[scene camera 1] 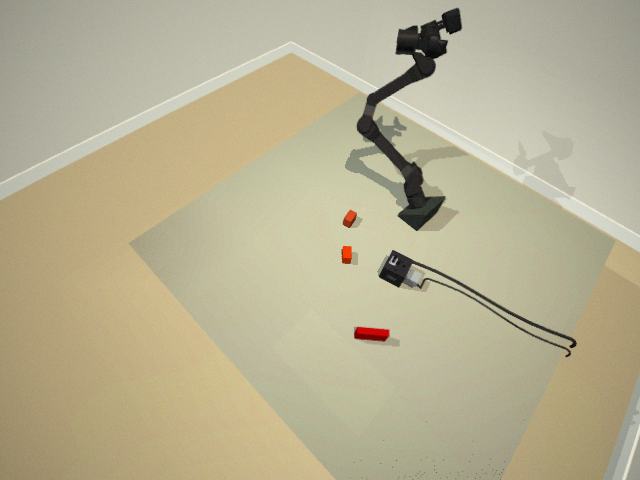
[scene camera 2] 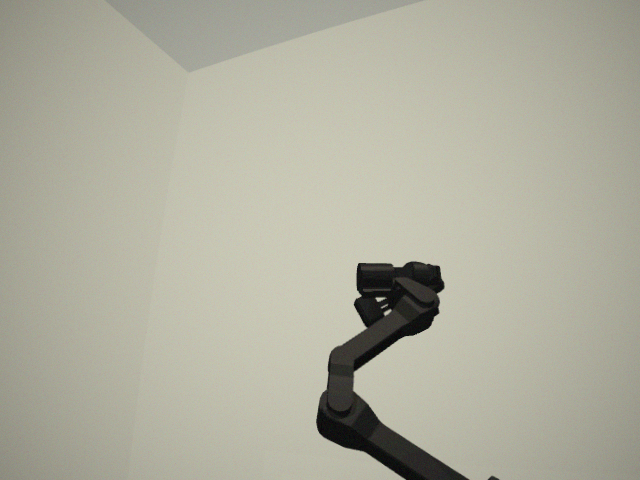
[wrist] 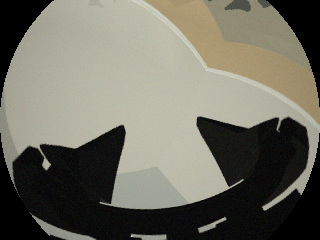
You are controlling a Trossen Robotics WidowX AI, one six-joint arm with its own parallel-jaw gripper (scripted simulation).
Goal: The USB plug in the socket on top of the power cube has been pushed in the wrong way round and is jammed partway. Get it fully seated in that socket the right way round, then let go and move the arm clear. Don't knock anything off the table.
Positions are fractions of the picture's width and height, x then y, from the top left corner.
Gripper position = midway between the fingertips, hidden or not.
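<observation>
There's a black power cube (scene camera 1: 0.62,0.57) here, and the same camera shows my gripper (scene camera 1: 0.67,0.05). My gripper (scene camera 2: 0.61,0.64) is open and holds nothing, and you'd find the gripper (wrist: 0.50,0.52) in the wrist view as well.
</observation>
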